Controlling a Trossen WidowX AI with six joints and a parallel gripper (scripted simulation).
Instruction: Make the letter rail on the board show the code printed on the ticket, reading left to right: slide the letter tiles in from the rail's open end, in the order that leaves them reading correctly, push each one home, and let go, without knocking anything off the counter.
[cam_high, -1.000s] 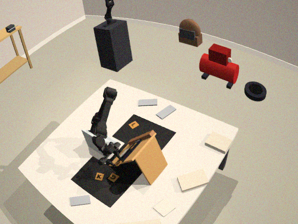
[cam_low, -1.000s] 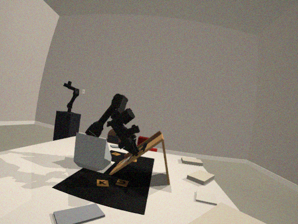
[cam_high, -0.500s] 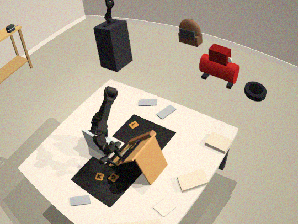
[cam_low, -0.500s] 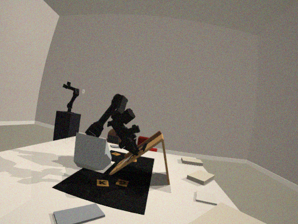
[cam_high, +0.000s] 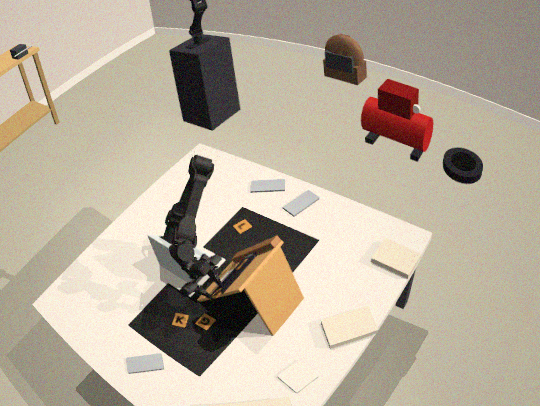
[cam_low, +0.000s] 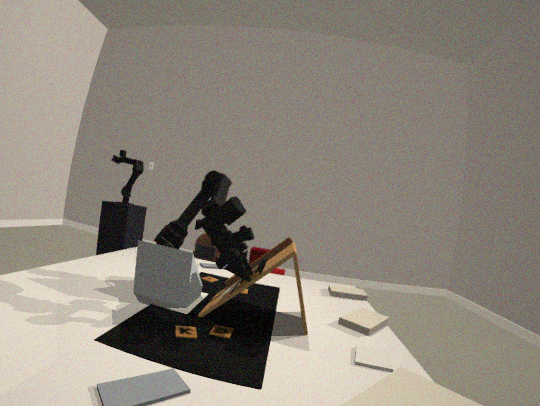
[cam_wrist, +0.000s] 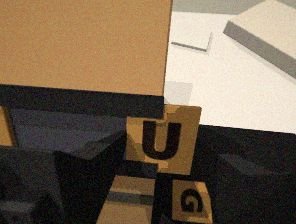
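My gripper tip is now 160 mm to the right of the 7 tile and 10 mm past it. Also, from my gripper tip: white ticket (110 mm to the left, 80 mm below, 80 mm behind); u tile (right at my gripper tip); g tile (150 mm below, 70 mm to the right, 50 mm behind).
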